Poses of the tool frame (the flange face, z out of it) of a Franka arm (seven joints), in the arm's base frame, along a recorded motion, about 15 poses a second.
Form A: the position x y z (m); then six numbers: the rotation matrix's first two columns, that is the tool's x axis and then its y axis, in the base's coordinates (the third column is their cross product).
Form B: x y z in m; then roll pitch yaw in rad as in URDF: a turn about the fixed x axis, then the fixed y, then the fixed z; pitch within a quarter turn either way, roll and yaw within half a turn. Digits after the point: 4 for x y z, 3 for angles.
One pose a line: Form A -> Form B
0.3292, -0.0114, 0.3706, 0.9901, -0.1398, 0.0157, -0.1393, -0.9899, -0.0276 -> 0.3292, -0.0114, 0.3706, -3.114, -0.016, -0.140
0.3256, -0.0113, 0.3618, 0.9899, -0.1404, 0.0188, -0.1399, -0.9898, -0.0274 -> 0.3256, -0.0113, 0.3618, -3.114, -0.019, -0.141
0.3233, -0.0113, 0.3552, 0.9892, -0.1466, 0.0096, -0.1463, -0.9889, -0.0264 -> 0.3233, -0.0113, 0.3552, -3.115, -0.010, -0.147
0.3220, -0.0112, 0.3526, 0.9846, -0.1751, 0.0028, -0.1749, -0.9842, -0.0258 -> 0.3220, -0.0112, 0.3526, -3.116, -0.003, -0.176
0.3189, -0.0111, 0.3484, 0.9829, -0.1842, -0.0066, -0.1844, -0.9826, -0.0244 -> 0.3189, -0.0111, 0.3484, -3.117, 0.007, -0.185
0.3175, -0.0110, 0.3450, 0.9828, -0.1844, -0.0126, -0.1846, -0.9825, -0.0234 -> 0.3175, -0.0110, 0.3450, -3.118, 0.013, -0.185
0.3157, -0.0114, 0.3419, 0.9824, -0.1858, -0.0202, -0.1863, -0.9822, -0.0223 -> 0.3157, -0.0114, 0.3419, -3.119, 0.020, -0.187
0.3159, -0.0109, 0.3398, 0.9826, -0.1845, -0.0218, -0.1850, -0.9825, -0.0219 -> 0.3159, -0.0109, 0.3398, -3.120, 0.022, -0.186
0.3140, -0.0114, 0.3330, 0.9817, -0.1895, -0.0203, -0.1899, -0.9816, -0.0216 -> 0.3140, -0.0114, 0.3330, -3.120, 0.020, -0.191
